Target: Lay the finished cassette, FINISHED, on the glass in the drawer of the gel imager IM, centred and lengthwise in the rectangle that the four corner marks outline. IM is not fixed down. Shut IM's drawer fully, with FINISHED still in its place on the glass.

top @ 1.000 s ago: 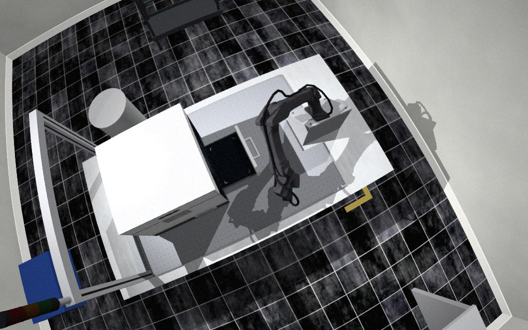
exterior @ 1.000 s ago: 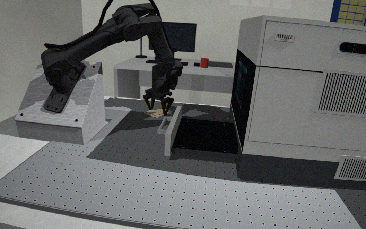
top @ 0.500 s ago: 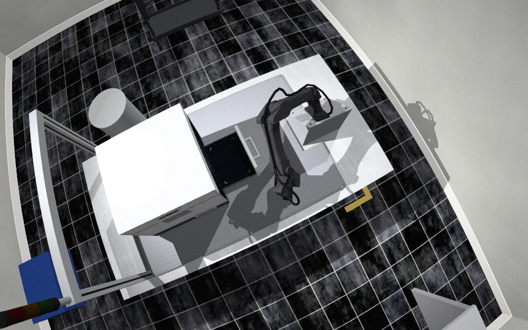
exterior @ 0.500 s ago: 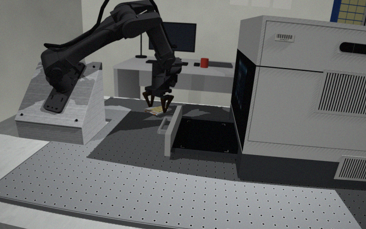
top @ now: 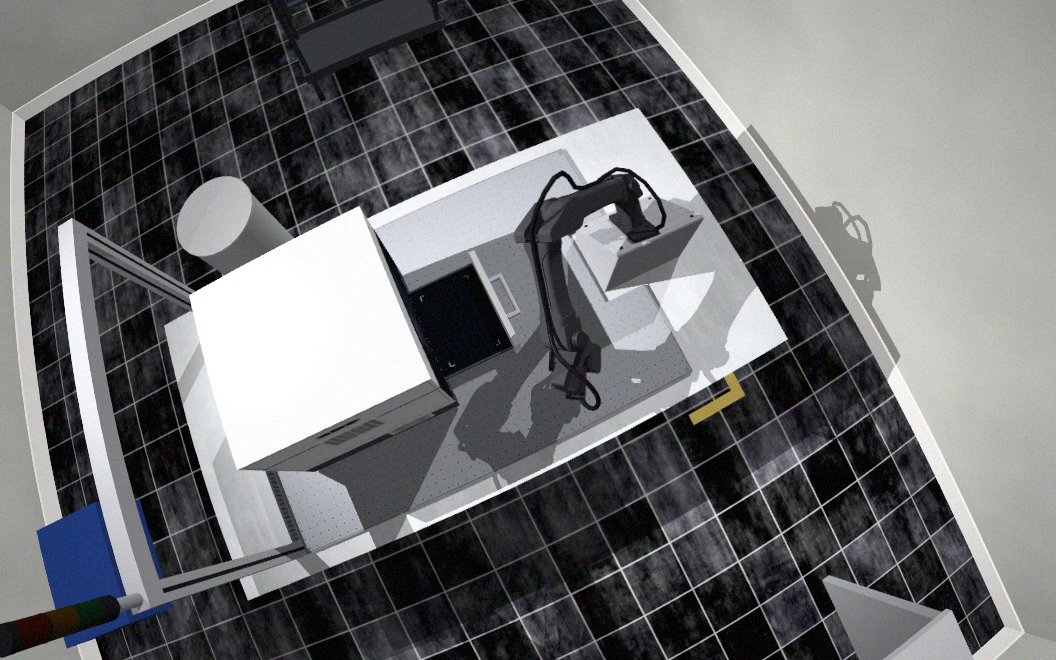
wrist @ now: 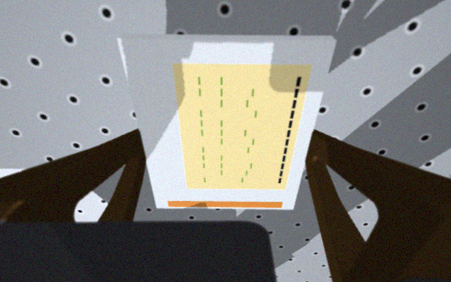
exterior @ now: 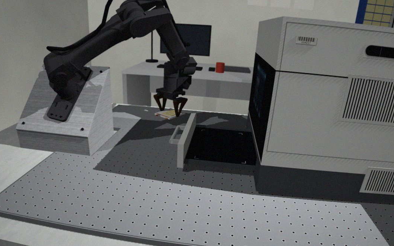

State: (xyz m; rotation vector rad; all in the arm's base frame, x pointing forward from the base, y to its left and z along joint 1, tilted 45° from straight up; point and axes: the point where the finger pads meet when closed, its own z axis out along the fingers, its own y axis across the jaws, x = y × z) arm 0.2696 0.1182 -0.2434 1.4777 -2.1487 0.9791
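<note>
Right now the drawer is 25 cm ahead of my hand and 21 cm to the right of it. The rest, counted from my hand: finished cassette (right at my hand); then frame rail (90 cm ahead, 14 cm to the right, 55 cm above).
</note>
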